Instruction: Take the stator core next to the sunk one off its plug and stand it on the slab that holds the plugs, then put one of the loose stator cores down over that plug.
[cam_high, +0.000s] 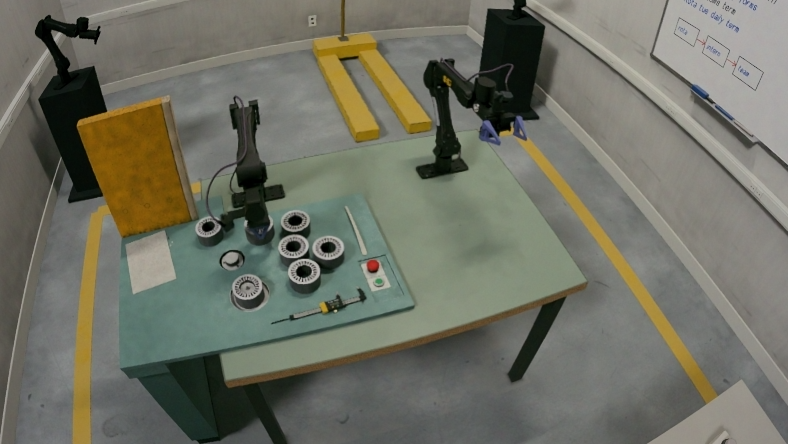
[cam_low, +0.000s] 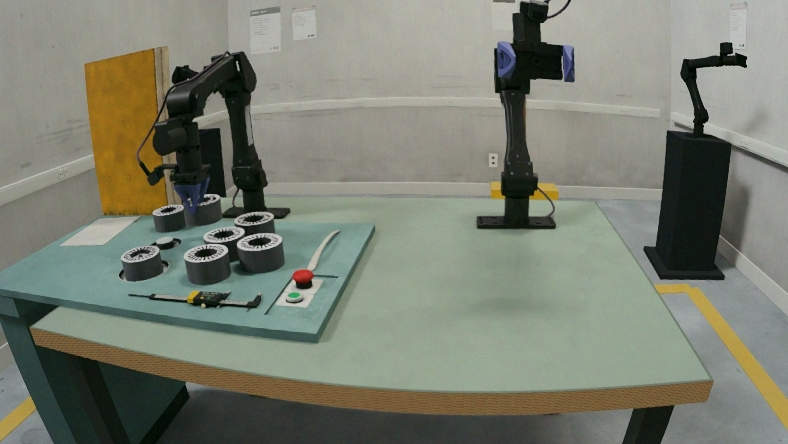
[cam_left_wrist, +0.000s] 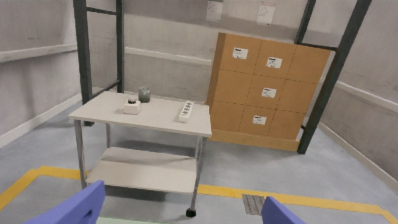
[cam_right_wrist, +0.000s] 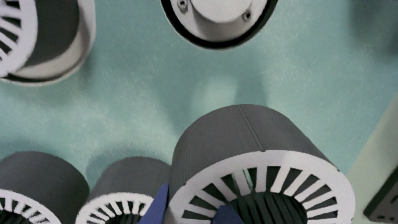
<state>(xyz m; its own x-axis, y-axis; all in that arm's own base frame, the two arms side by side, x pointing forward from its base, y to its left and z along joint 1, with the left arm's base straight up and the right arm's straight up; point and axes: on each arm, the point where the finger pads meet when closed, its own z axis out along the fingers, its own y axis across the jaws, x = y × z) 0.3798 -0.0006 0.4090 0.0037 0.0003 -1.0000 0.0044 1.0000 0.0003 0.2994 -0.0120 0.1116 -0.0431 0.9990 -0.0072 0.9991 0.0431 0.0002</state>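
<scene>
Right now my right hand is 12 cm to the left of the teal slab, 10 cm above it and 3 cm short of it. Round my right hand: red button 33 cm to the left, 13 cm ahead, 8 cm below; then paper sheet 43 cm to the right, 9 cm below, 5 cm behind; then plug 11 cm to the right, 10 cm below.
</scene>
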